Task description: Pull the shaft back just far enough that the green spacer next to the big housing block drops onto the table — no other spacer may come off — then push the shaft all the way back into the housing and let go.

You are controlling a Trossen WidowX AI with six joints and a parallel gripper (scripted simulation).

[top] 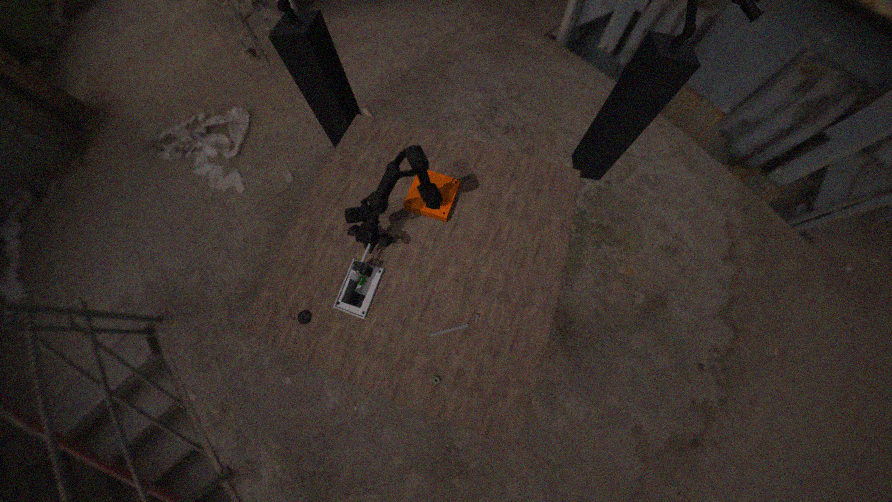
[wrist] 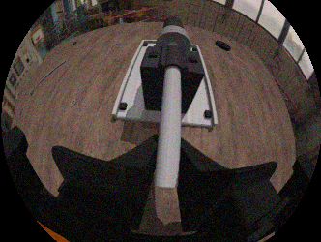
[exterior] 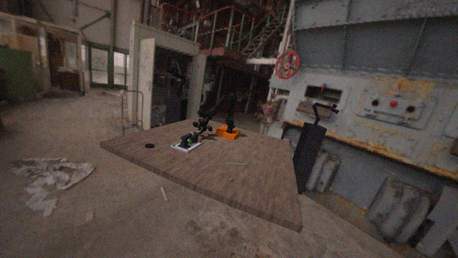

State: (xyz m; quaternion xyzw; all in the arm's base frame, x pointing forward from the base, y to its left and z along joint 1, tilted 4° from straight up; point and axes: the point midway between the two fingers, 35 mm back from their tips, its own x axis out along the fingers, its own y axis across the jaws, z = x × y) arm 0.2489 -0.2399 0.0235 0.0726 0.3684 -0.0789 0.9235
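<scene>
My gripper tip is now 50 mm short of the shaft, 20 mm below it and 10 mm to the left of it. Round my gripper tip: spacer (120 mm ahead, 40 mm below, 30 mm to the right); then nut (470 mm ahead, 360 mm to the left, 50 mm below); then black disc (320 mm ahead, 250 mm to the right, 50 mm below).
</scene>
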